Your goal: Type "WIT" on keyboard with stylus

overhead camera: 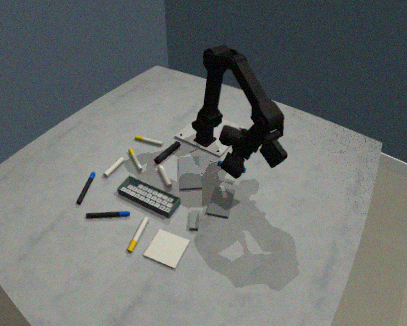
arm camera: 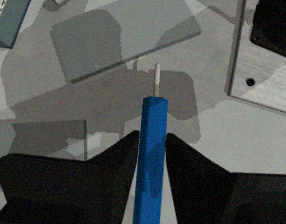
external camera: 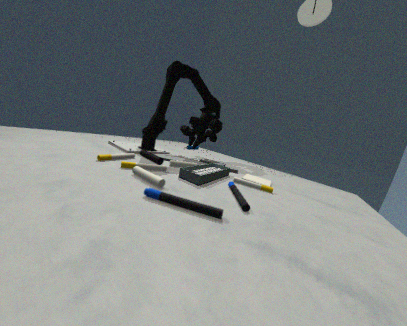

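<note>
My gripper tip is 21 cm short of the small grey block, 4 cm to the right of it and 4 cm above it. The rest, counted from my gripper tip: white pad: 33 cm ahead, 5 cm to the left, 4 cm below; thin grey tip: 1 cm ahead, 4 cm to the right; blue stylus: 1 cm to the right.
</note>
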